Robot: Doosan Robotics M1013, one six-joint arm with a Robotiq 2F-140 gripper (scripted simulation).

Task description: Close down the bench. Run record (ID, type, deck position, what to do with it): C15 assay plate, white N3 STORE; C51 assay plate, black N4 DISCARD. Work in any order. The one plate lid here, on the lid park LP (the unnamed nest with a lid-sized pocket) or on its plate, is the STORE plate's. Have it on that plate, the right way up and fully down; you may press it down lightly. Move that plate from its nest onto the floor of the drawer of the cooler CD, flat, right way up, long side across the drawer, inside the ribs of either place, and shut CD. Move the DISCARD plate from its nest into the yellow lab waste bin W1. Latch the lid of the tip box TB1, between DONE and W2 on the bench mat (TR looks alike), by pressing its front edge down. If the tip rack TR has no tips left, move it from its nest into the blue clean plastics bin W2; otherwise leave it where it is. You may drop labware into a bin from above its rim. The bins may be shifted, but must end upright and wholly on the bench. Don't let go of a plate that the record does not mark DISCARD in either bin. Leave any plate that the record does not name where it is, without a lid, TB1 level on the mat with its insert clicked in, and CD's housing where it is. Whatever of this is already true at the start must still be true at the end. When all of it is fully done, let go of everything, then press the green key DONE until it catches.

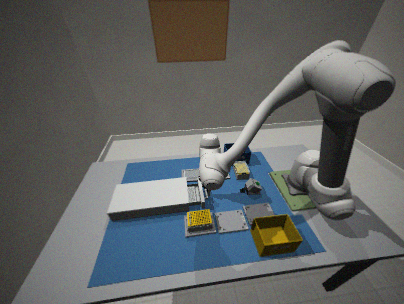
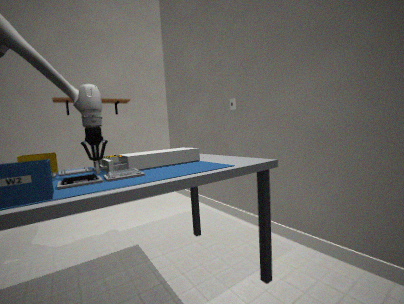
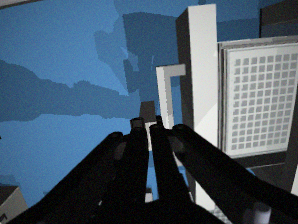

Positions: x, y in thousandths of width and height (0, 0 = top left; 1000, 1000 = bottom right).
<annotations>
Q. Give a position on a white cooler CD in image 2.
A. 375, 525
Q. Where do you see a white cooler CD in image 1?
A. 350, 656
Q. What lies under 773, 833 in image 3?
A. My gripper.
</annotations>
